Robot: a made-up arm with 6 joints. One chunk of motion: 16 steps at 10 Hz.
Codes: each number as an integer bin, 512 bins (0 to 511) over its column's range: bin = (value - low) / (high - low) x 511, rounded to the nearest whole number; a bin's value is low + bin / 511 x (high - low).
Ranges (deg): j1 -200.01..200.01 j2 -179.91..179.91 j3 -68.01..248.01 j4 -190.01..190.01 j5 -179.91..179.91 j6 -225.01..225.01
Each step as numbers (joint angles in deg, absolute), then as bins.
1 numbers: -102.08 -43.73 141.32 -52.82 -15.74 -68.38
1 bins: 125 193 338 184 233 178
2 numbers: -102.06 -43.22 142.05 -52.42 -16.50 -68.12
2 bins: 125 194 340 185 232 178
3 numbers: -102.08 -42.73 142.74 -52.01 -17.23 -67.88
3 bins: 125 195 341 186 231 178
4 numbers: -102.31 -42.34 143.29 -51.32 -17.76 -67.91
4 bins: 125 195 342 186 230 178
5 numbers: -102.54 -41.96 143.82 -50.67 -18.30 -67.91
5 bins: 125 196 343 187 230 178
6 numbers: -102.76 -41.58 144.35 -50.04 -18.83 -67.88
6 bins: 124 196 343 188 229 178
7 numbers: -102.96 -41.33 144.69 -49.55 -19.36 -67.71
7 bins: 124 197 344 189 228 179
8 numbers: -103.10 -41.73 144.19 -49.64 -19.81 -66.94
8 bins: 124 196 343 189 227 179
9 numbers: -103.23 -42.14 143.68 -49.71 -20.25 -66.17
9 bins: 124 196 342 189 227 180
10 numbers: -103.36 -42.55 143.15 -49.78 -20.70 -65.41
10 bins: 123 195 341 189 226 181
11 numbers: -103.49 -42.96 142.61 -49.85 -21.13 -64.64
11 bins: 123 194 341 188 225 182
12 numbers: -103.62 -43.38 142.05 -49.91 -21.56 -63.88
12 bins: 123 194 340 188 225 183
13 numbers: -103.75 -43.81 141.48 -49.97 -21.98 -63.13
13 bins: 123 193 339 188 224 184
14 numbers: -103.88 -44.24 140.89 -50.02 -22.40 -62.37
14 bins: 123 193 338 188 224 185
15 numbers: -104.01 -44.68 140.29 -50.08 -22.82 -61.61
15 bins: 123 192 337 188 223 186
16 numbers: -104.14 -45.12 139.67 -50.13 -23.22 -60.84
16 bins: 122 191 336 188 223 186
